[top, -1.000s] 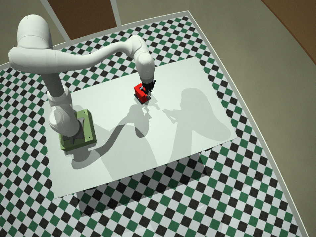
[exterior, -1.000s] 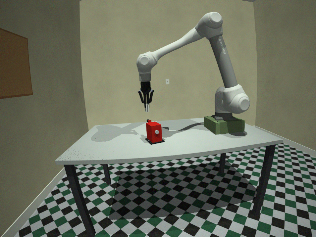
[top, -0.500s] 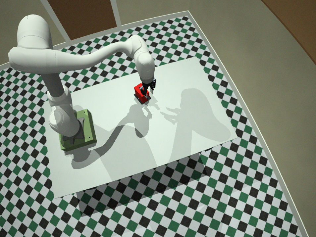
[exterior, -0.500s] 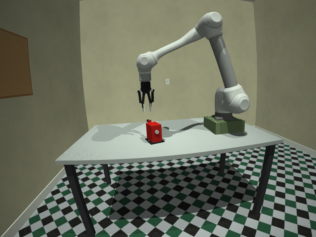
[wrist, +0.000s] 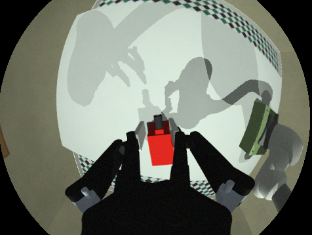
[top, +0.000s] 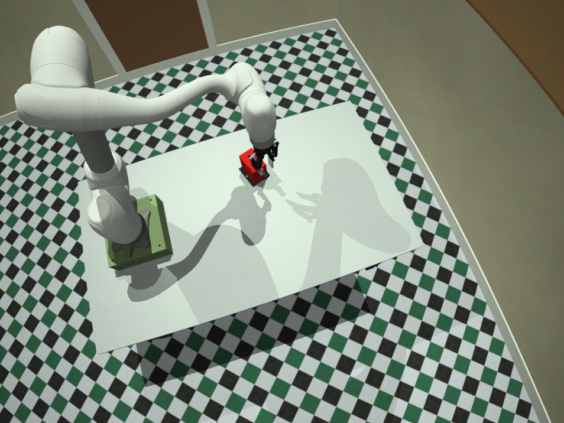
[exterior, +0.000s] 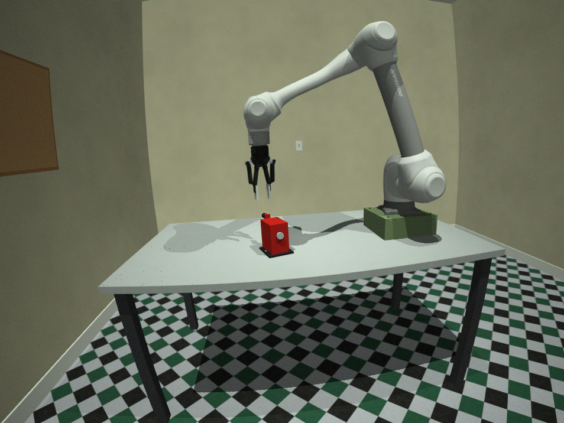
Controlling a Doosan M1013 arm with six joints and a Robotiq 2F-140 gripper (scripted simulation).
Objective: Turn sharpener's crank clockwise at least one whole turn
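The dark crank knob lies 10 cm below my hand, 1 cm to the left of it and 1 cm behind it.
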